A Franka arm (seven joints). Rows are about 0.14 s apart.
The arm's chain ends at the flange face. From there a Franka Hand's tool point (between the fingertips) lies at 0.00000 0.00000 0.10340 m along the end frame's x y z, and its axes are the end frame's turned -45 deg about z.
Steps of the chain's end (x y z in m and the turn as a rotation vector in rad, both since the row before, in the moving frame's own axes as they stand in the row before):
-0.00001, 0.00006, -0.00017, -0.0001, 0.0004, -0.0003
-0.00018, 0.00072, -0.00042, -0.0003, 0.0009, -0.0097
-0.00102, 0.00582, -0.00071, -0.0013, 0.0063, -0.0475
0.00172, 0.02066, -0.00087, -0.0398, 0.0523, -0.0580
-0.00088, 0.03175, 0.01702, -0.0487, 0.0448, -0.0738
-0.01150, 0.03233, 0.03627, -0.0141, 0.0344, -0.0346
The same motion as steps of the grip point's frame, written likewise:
-0.00003, 0.00007, -0.00017, -0.0004, 0.0002, -0.0003
-0.00059, 0.00047, -0.00042, -0.0008, 0.0004, -0.0097
-0.00446, 0.00394, -0.00071, -0.0054, 0.0035, -0.0475
-0.01228, 0.02252, -0.00109, -0.0651, 0.0088, -0.0580
-0.02311, 0.02866, 0.01679, -0.0661, -0.0028, -0.0738
-0.02945, 0.01825, 0.03620, -0.0343, 0.0144, -0.0346

